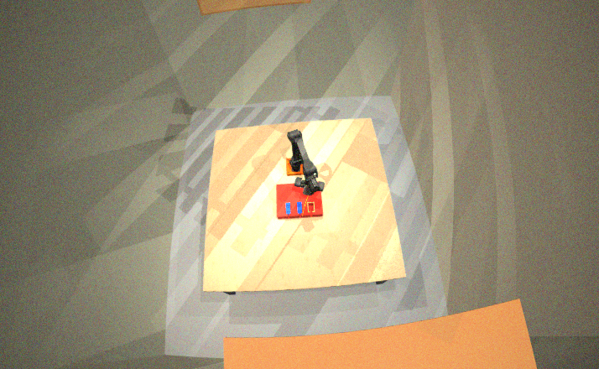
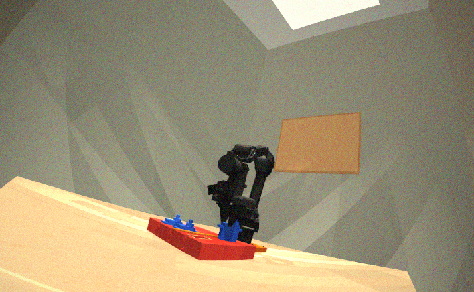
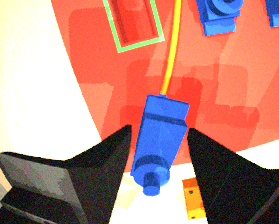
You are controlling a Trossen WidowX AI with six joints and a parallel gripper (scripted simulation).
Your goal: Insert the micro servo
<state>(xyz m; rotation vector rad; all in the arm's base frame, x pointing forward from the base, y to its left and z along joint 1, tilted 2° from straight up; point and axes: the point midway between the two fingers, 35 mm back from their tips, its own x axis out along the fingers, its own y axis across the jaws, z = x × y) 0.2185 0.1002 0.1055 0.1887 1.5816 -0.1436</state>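
Right now my gripper tip is 7 cm to the left of the red deck and 7 cm above it.
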